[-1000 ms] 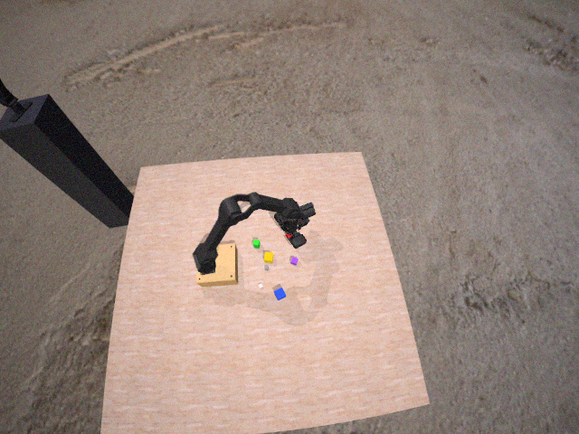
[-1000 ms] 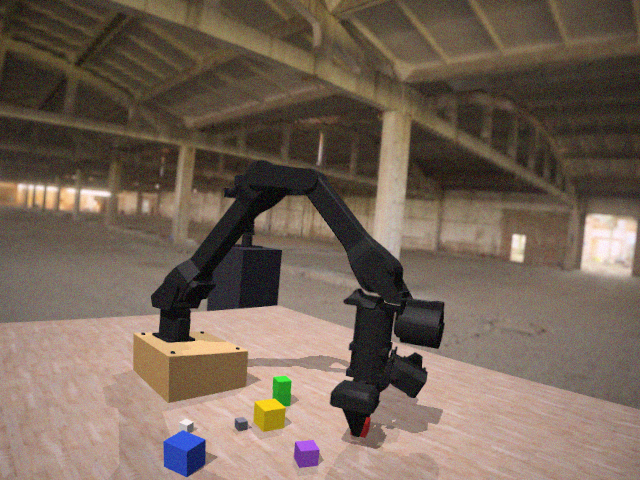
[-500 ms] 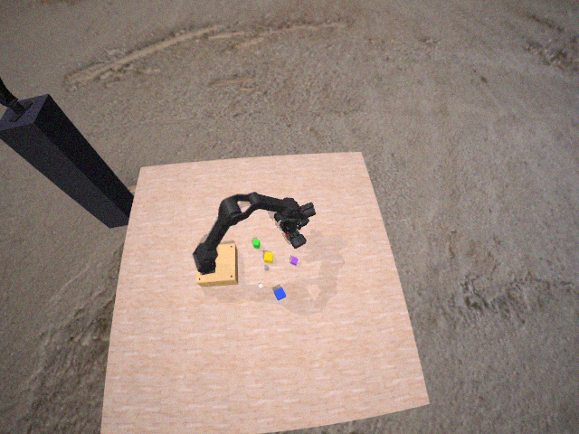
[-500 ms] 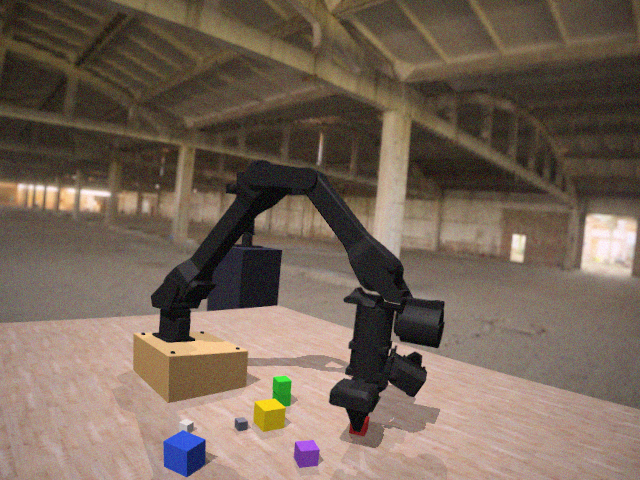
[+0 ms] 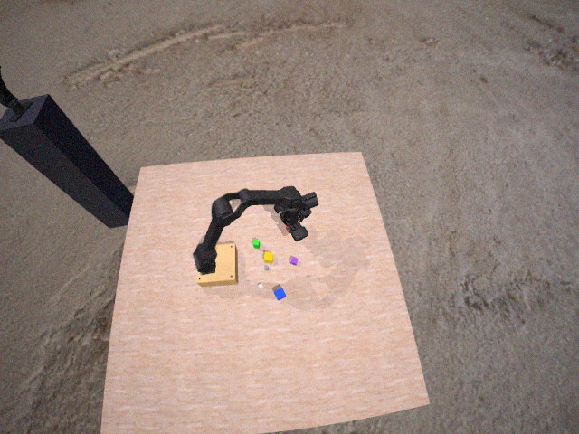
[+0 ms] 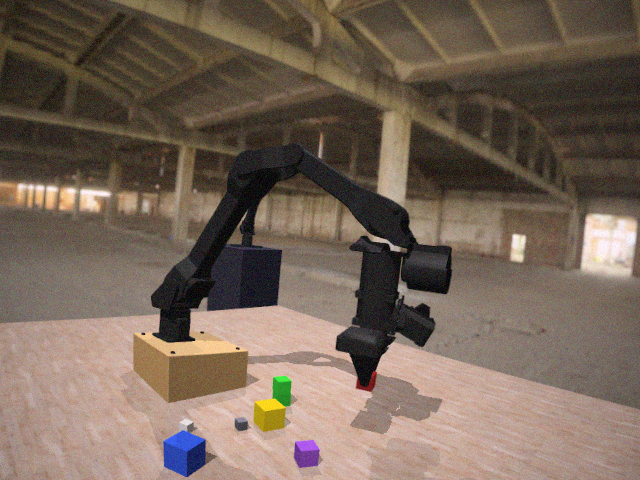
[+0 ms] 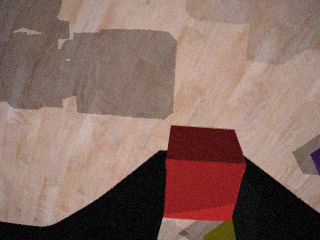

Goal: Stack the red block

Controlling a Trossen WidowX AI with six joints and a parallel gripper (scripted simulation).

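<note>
Now: gripper tip 11 cm past the yellow block, 9 cm to the left of it and 7 cm above it. Round my gripper tip: small grey block (14 cm to the right, 13 cm behind, 8 cm below); red block (1 cm above); purple block (13 cm to the right, 7 cm below).
</note>
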